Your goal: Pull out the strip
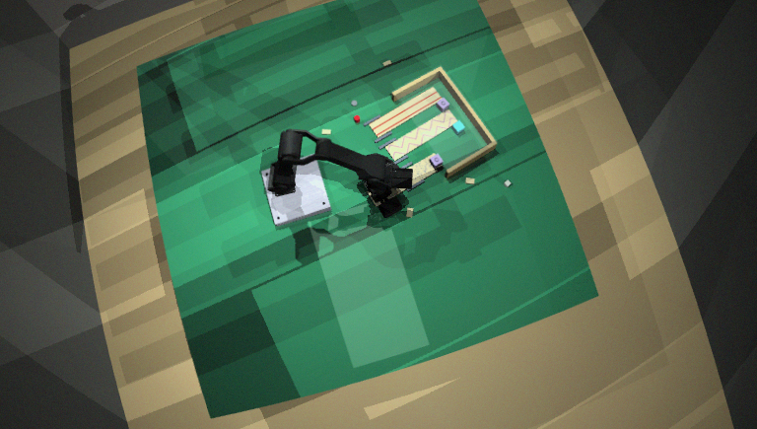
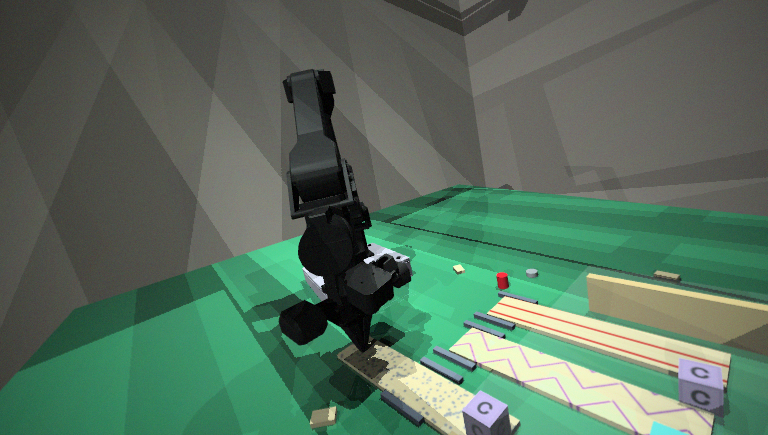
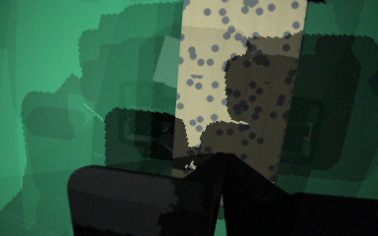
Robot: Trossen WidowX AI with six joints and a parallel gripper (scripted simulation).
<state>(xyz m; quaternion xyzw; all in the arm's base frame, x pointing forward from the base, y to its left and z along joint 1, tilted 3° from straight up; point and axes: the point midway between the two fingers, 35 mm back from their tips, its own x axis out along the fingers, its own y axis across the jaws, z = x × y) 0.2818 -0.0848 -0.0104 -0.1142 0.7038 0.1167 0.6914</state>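
Now: the dotted strip 9 cm ahead of my gripper tip and 3 cm to the left of it. From my gripper tip the other things lie so: red cylinder: 2 cm behind, 26 cm to the left, 1 cm above; grey disc: 1 cm behind, 32 cm to the left.
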